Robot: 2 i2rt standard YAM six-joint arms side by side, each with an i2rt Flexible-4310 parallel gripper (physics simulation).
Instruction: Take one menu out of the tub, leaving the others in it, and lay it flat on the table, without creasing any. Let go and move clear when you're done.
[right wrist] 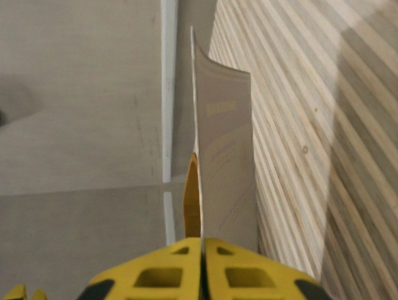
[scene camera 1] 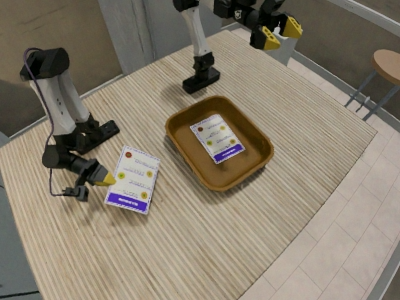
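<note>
A white menu with a purple band (scene camera 1: 135,175) (right wrist: 227,150) is gripped at one long edge by my right gripper (scene camera 1: 111,180) (right wrist: 202,249), which is shut on it. The menu lies beside the tub, low over the table (scene camera 1: 200,245) (right wrist: 300,115); its far end curves a little in the right wrist view. Whether it touches the table is not clear. Another menu (scene camera 1: 217,137) lies flat in the brown tub (scene camera 1: 256,136) (right wrist: 191,205); whether more lie under it cannot be told. My left gripper (scene camera 1: 281,35) is open and empty, high at the top of the scene view.
The left arm's base (scene camera 1: 201,80) stands behind the tub, and the right arm's base (scene camera 1: 102,136) stands at the left, behind the held menu. The table's edge runs along the right, with tiled floor (scene camera 1: 325,235) beyond. A round stool (scene camera 1: 390,67) stands at the far right.
</note>
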